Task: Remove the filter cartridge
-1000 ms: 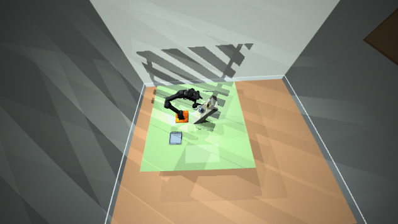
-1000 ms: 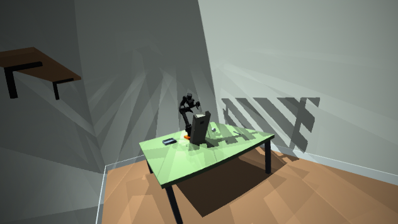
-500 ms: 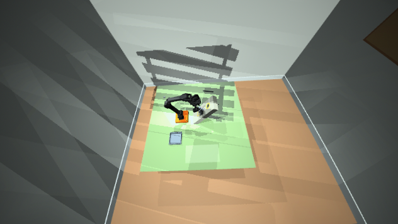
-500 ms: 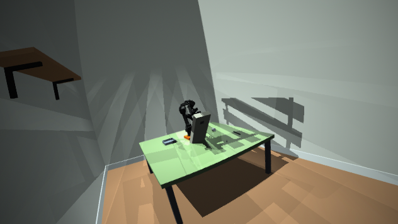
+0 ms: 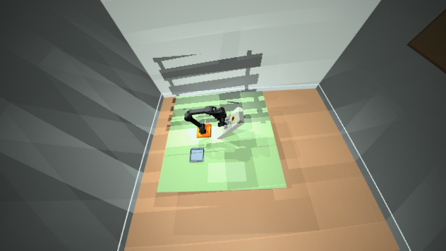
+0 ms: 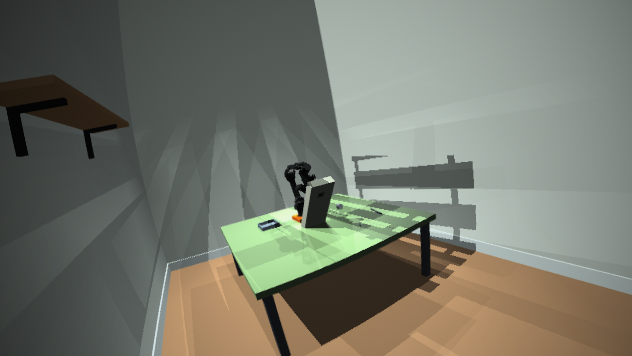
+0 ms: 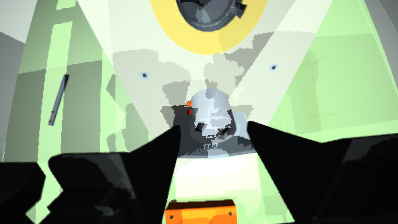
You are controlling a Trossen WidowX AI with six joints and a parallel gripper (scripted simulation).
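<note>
My gripper tip is now 10 mm short of the round filter cartridge and 10 mm above it. Also, from my gripper tip: blue-grey tray (360 mm behind, 250 mm to the right, 230 mm below).
</note>
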